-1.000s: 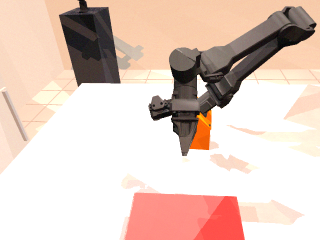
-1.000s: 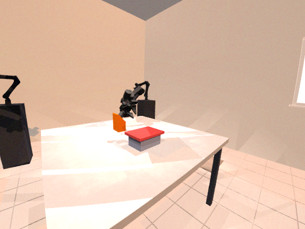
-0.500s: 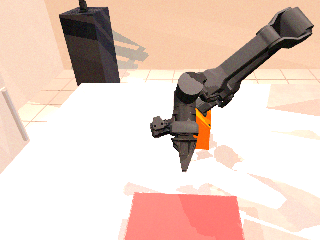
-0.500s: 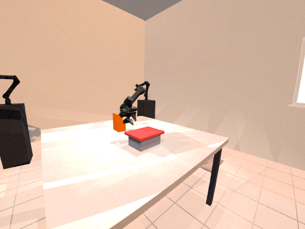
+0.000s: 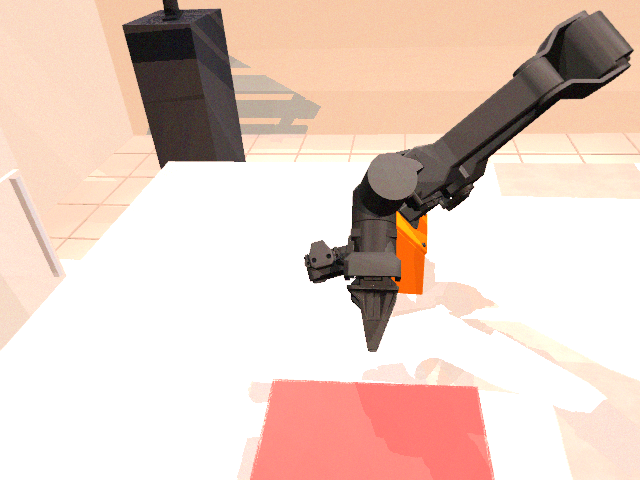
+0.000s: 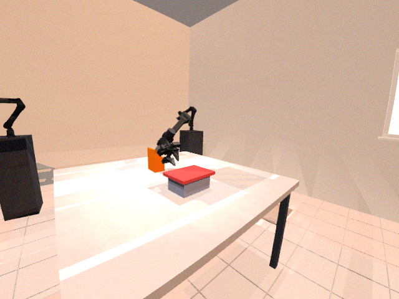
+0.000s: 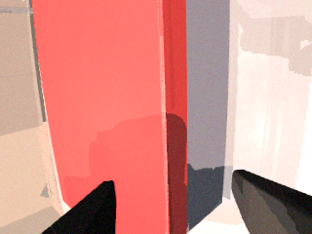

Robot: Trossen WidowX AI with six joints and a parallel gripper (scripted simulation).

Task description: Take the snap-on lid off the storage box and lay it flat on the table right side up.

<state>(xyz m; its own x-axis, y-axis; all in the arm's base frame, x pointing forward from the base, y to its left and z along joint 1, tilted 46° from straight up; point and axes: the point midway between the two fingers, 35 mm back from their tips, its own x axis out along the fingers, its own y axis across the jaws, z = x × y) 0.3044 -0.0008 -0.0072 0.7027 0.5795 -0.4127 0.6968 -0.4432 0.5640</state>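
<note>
Right now the lid is 12 cm ahead of my gripper tip, 3 cm below it and 2 cm to the left of it. Round my gripper tip: grey storage box: 12 cm ahead, 8 cm below, 2 cm to the left.
</note>
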